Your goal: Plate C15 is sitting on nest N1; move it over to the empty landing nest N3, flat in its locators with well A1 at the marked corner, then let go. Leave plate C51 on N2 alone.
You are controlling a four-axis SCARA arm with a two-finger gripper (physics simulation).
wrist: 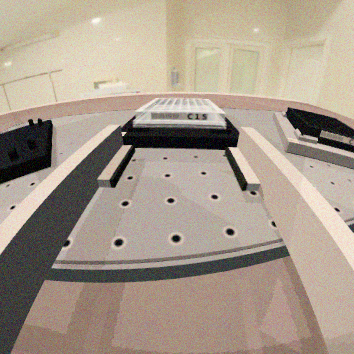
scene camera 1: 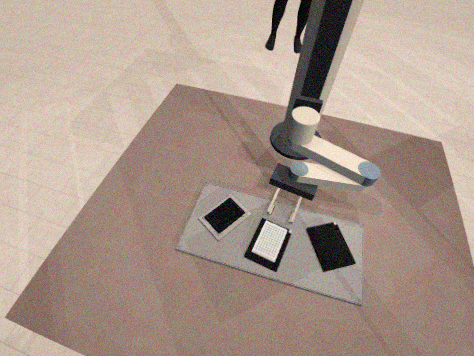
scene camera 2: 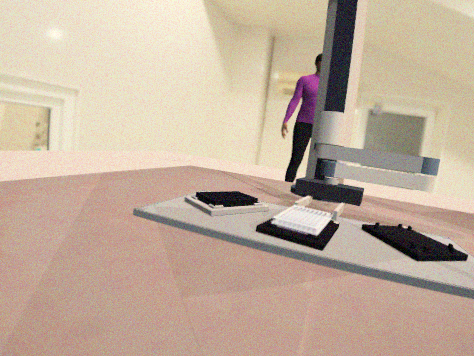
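Plate C15 [scene camera 1: 270, 241] [scene camera 2: 302, 220] [wrist: 180, 112], clear-white, sits on black nest N1 [scene camera 1: 262, 262] [scene camera 2: 295, 239] [wrist: 180, 139], its label facing the wrist camera. My gripper [scene camera 1: 281, 215] [scene camera 2: 321, 206] [wrist: 179, 137] is open and empty; its fingers stand apart, low over the deck on the arm side of N1, with the tips short of the plate. Landing nest N3 [scene camera 1: 331, 247] [scene camera 2: 412, 242] [wrist: 30, 150] is black and empty, with a pale mark at one corner. Dark plate C51 [scene camera 1: 225, 215] [scene camera 2: 227, 198] [wrist: 320, 120] sits on pale nest N2 [scene camera 1: 222, 235] [scene camera 2: 235, 210] [wrist: 300, 145]. C15's well A1 cannot be made out.
The nests stand on a grey perforated deck [scene camera 1: 195, 242] [scene camera 2: 225, 232] [wrist: 150, 220]. N1 is in the middle, between N2 and N3. The arm's column [scene camera 1: 320, 55] [scene camera 2: 340, 60] rises behind the deck. A person [scene camera 2: 306, 105] stands behind the column.
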